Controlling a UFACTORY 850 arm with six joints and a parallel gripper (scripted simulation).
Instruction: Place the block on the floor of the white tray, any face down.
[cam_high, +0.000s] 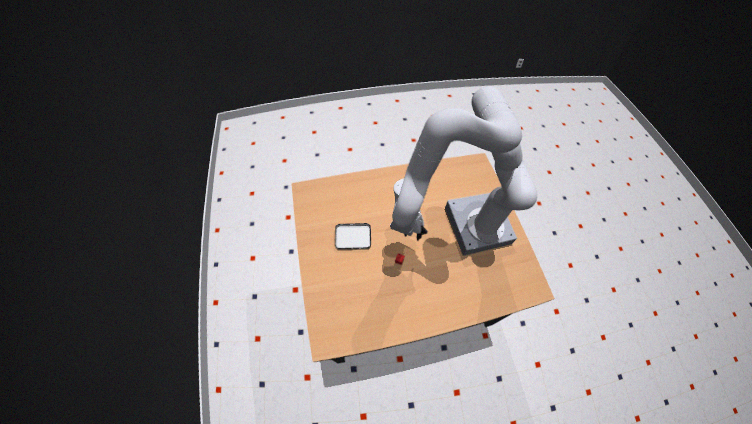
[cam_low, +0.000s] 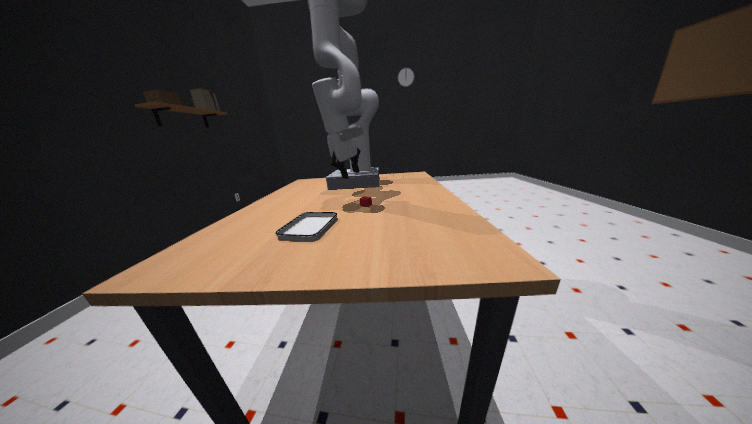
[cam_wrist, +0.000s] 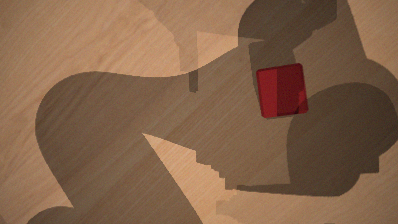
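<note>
My hand is 110 mm above the red block, 70 mm short of it and 50 mm to the right of it. Round my hand: white tray: 240 mm ahead, 130 mm to the right, 110 mm below.
</note>
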